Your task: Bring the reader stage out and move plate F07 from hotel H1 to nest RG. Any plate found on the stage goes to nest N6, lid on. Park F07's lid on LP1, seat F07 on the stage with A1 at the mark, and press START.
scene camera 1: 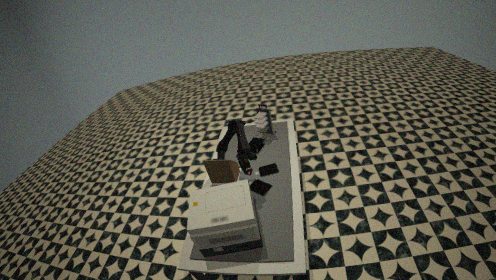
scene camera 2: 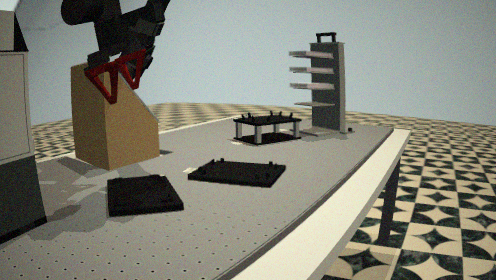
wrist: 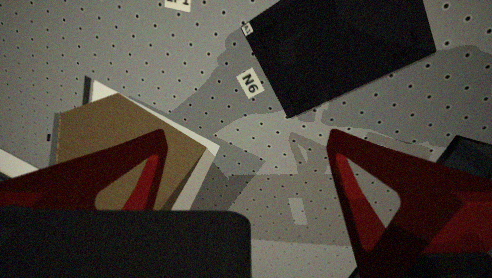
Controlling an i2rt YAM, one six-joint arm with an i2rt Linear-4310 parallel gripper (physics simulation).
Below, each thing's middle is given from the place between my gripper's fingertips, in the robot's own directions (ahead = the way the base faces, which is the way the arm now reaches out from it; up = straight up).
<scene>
Now: the N6 nest (scene camera 2: 147, 194) 16 cm below my hand, 7 cm ahead of it and 3 cm to the right of it. Also, from my hand: plate reader (scene camera 2: 21, 139) 46 cm to the right, 6 cm behind, 4 cm below; LP1 pad (scene camera 2: 239, 173) 18 cm to the left, 16 cm below, 10 cm ahead.
</scene>
